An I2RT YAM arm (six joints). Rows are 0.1 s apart.
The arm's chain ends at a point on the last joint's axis. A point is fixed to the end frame.
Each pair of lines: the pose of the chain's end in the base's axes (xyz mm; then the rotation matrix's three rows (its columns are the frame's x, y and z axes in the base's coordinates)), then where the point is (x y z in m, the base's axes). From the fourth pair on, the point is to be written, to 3 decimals.
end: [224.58 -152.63 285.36], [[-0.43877 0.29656 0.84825], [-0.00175 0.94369 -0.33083], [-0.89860 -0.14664 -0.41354]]
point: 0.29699 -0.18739 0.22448
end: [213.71 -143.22 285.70], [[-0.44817 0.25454 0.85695], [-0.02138 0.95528 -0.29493], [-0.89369 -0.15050 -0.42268]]
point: 0.28686 -0.17494 0.22404
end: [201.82 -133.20 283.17], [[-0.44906 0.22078 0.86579], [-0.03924 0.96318 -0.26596], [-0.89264 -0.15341 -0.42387]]
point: 0.27590 -0.16250 0.22143
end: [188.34 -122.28 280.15], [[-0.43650 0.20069 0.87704], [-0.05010 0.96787 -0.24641], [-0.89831 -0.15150 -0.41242]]
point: 0.264 -0.150 0.219
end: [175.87 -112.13 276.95], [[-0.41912 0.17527 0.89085], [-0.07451 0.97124 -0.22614], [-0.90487 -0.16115 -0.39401]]
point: 0.253 -0.138 0.218
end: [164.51 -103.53 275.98], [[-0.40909 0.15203 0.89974], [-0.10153 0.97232 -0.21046], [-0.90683 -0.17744 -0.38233]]
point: 0.243 -0.129 0.218
